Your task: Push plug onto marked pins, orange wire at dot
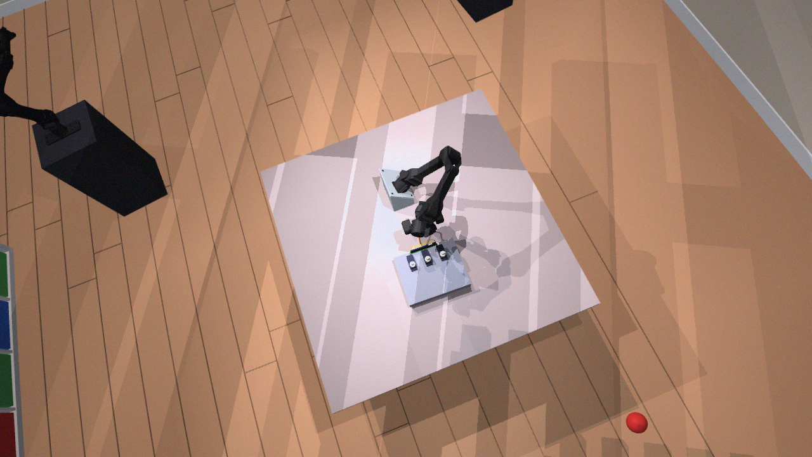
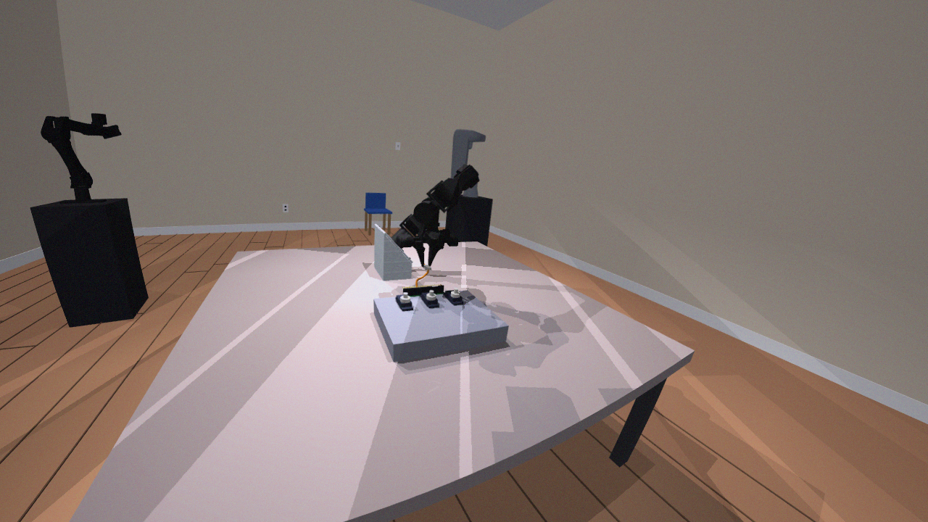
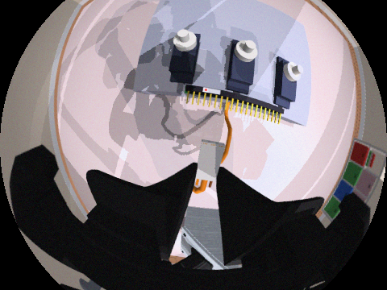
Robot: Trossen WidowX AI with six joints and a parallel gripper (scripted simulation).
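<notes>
Now: the red dot 70 mm ahead of my gripper tip and 40 mm below it. From my gripper tip the other things lie so: pin strip 70 mm ahead, 40 mm to the right, 50 mm below; grey printed holder 220 mm ahead, 70 mm to the right, 90 mm below.
</notes>
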